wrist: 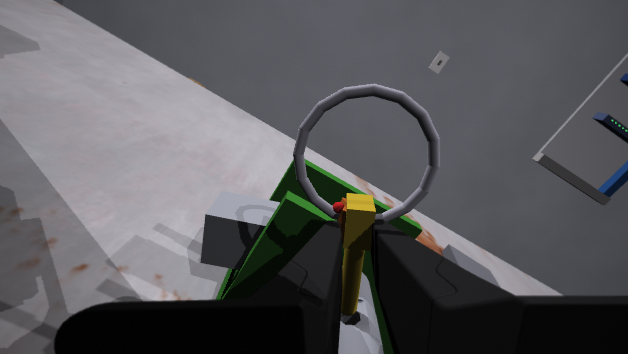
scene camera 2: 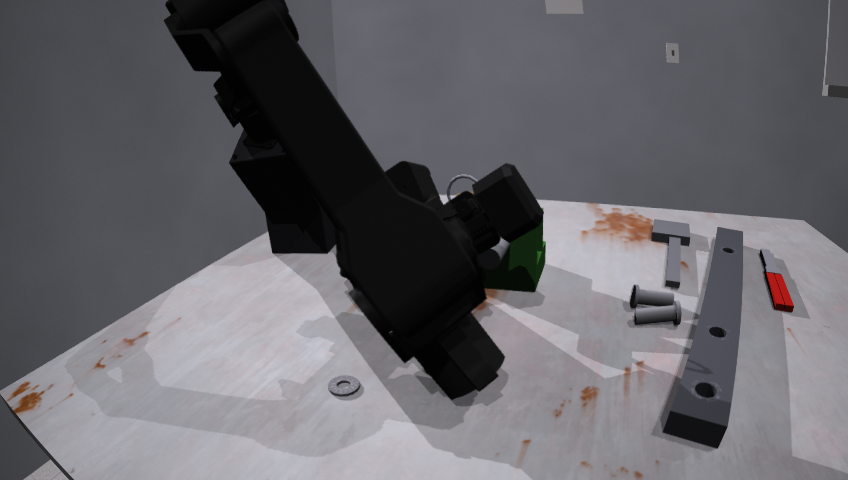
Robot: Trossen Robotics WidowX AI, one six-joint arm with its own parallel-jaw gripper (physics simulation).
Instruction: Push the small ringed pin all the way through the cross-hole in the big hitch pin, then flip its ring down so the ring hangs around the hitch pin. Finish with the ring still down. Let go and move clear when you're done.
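Frame: origin at the arm's base, x ahead, y left, z up, level; millimetres.
Seen in the pictures: gripper, fingertip midpoint: [wrist: 354, 232] [scene camera 2: 475, 215]; arm's base, link origin: [scene camera 2: 268, 131].
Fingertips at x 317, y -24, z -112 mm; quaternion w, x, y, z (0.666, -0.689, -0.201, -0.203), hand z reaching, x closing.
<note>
Offsets run from my fingertips to a thing's top centre. "spot": to the spot under its first point.
The small ringed pin {spot: 9 mm ahead, 3 mm right, 15 mm down} [wrist: 353, 280] has a yellow head and shaft in the wrist view. Its shaft tip meets the dark cross-hole in the pale grey hitch pin {23 mm ahead, 18 mm right, 27 mm down} [wrist: 361, 341] [scene camera 2: 495, 254]; a long stretch of shaft shows outside the hole. How deep the tip sits is hidden. The pin's grey ring {11 mm back, 3 mm left, 46 mm up} [wrist: 372, 90] [scene camera 2: 461, 176] stands up beyond the head, not around the hitch pin. My gripper [wrist: 354, 232] is shut on the pin's head, one black finger on each side. In the scene view the arm hides the fingertips and small pin.
A green stand [scene camera 2: 518, 267] [wrist: 300, 212] surrounds the hitch pin, close to my fingers. A grey block {spot: 36 mm back, 41 mm left, 57 mm down} [wrist: 225, 240] is beside it. A washer {64 mm back, 208 mm right, 100 mm down} [scene camera 2: 343, 385], two loose pins {223 mm ahead, 12 mm left, 75 mm down} [scene camera 2: 654, 297] {226 mm ahead, 28 mm right, 75 mm down} [scene camera 2: 654, 314], a hammer {269 mm ahead, 187 mm left, 87 mm down} [scene camera 2: 672, 261], a drilled bar {324 mm ahead, 28 mm left, 78 mm down} [scene camera 2: 717, 297] and a red-handled tool {435 mm ahead, 119 mm left, 92 mm down} [scene camera 2: 778, 290] lie on the table.
</note>
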